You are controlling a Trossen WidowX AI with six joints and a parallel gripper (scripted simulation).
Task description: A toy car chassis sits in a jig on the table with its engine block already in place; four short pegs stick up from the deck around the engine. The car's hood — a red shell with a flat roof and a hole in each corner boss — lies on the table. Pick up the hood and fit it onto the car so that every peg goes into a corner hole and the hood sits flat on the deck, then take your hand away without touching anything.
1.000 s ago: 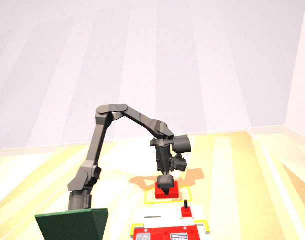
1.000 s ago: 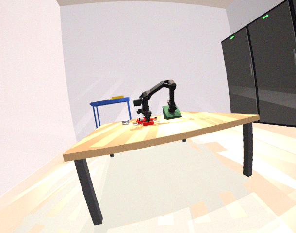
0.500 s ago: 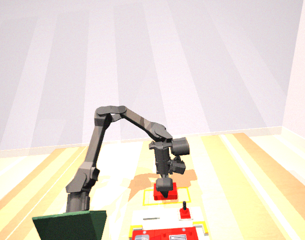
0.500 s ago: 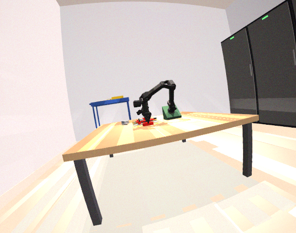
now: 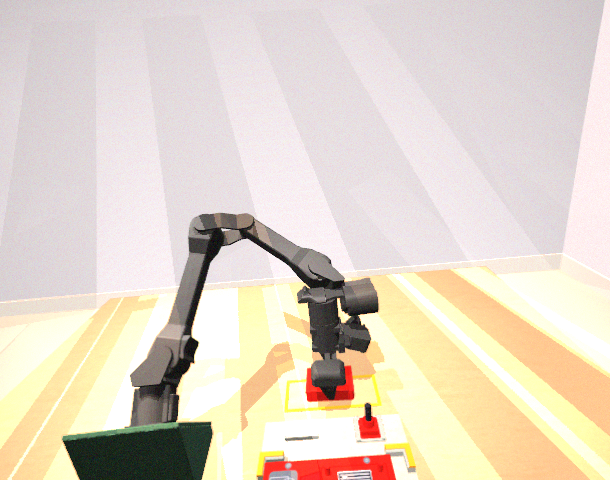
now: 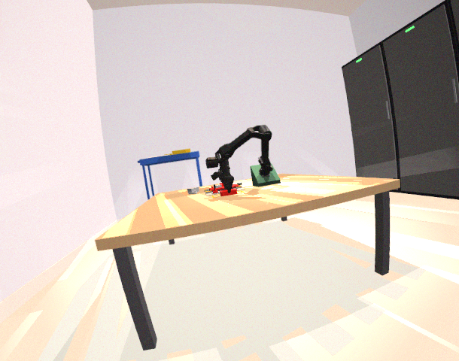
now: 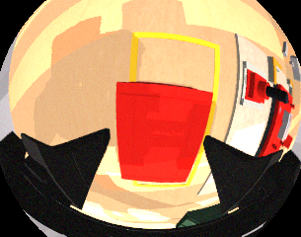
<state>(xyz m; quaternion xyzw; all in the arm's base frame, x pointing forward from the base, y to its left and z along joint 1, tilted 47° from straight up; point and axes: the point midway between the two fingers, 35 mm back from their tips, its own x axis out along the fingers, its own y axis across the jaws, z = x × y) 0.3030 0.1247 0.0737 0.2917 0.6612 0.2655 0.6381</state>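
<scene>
Now: gripper tip right at the red hood.
</scene>
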